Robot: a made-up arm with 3 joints. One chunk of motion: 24 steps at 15 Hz.
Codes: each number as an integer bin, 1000 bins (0 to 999) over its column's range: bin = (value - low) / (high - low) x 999, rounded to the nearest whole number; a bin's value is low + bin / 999 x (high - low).
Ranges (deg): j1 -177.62..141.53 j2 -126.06..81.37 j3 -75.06..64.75
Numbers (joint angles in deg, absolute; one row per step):
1: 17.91 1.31 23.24
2: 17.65 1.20 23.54
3: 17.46 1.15 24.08
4: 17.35 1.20 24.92
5: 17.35 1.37 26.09
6: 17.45 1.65 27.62
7: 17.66 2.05 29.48
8: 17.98 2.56 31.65
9: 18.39 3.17 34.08
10: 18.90 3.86 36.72
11: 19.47 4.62 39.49
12: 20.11 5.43 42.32
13: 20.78 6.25 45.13
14: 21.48 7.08 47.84
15: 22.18 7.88 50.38
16: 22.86 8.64 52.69
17: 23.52 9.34 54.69
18: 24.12 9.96 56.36
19: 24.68 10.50 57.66
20: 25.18 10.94 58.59
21: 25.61 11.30 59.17
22: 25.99 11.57 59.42
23: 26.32 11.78 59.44
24: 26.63 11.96 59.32
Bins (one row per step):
1: 612 613 702
2: 611 613 705
3: 611 613 708
4: 610 613 714
5: 610 614 723
6: 611 615 734
7: 611 617 747
8: 612 619 762
9: 614 622 780
10: 615 626 799
11: 617 629 819
12: 619 633 839
13: 621 637 859
14: 623 641 878
15: 625 645 896
16: 628 649 913
17: 630 652 927
18: 631 655 939
19: 633 658 948
20: 635 660 955
21: 636 662 959
22: 637 663 961
23: 638 664 961
24: 639 665 960

